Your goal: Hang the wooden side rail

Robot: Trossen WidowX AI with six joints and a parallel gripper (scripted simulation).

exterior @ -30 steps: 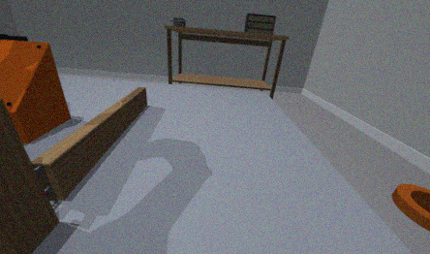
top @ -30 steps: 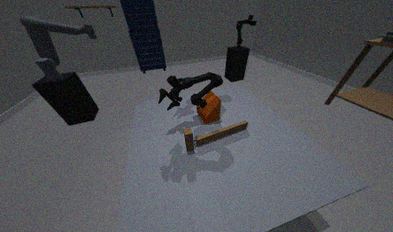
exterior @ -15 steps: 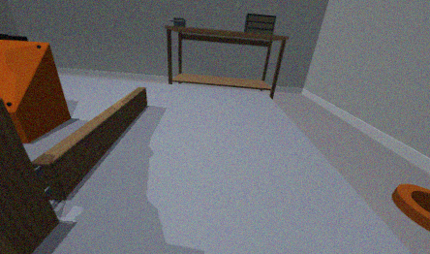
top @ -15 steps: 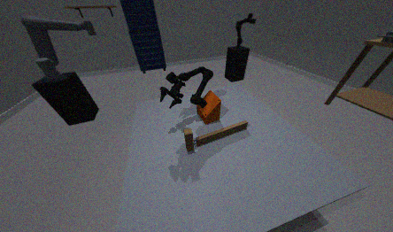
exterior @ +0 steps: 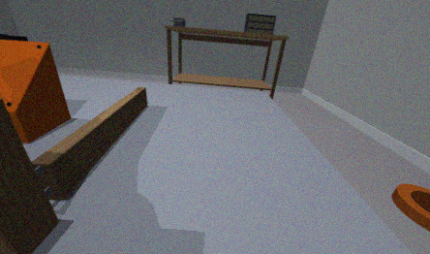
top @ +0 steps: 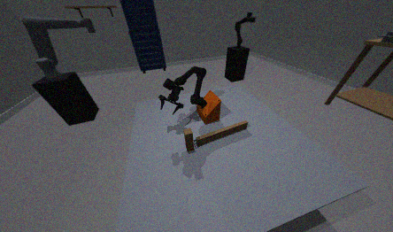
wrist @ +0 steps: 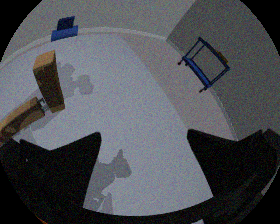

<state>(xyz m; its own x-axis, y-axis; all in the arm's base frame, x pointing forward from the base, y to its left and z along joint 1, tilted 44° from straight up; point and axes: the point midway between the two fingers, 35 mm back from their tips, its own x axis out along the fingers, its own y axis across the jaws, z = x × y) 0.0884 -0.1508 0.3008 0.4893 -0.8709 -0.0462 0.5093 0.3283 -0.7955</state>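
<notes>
The headboard post is 21 cm ahead of my gripper tip, 12 cm below it and 10 cm to the left of it.
</notes>
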